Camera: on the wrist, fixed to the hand. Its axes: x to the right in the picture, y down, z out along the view.
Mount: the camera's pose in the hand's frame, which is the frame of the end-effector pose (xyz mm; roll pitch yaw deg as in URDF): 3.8 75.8 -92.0 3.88 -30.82 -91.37
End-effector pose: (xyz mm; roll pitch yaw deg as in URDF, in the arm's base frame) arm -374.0 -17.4 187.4 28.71 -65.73 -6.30
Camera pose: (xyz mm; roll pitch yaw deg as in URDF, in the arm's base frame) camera -320.2 88.0 172.7 68.93 0.20 -98.71
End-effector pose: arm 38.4 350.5 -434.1 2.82 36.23 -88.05
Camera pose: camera 116.9 402.2 -507.5 -36.13 -23.01 -161.58
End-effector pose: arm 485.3 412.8 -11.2 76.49 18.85 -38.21
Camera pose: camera 567.7 484.3 37.0 -23.82 42.07 -147.93
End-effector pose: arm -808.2 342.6 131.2 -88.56 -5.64 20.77
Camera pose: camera -765.5 262.4 53.9 169.81 -59.87 122.97
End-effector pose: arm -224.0 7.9 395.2 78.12 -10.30 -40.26
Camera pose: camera -160.4 92.5 450.2 16.98 46.59 -120.95
